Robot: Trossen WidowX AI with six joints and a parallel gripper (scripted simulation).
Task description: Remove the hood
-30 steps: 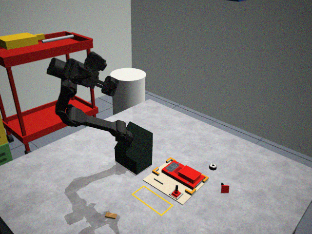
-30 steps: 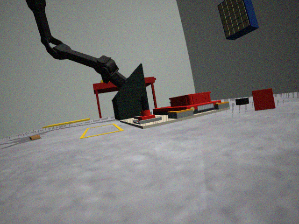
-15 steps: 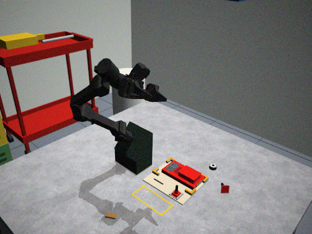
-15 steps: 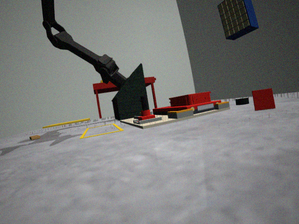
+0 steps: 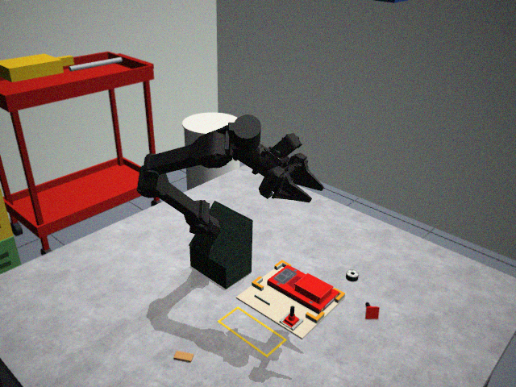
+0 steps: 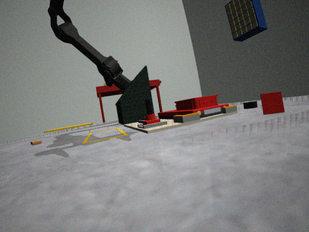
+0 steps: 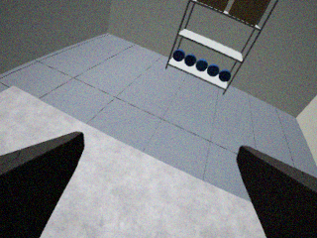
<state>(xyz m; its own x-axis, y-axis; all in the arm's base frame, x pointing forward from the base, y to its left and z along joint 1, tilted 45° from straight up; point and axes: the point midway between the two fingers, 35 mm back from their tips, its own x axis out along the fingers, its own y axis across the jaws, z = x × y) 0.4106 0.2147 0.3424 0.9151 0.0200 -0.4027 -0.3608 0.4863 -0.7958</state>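
Right now the red hood is 13 cm behind my gripper tip, 21 cm to the left of it and 46 cm below it. From my gripper tip the other things lie so: black-and-white wheel: 11 cm behind, 38 cm to the left, 49 cm below; baseplate: 17 cm behind, 17 cm to the left, 49 cm below.
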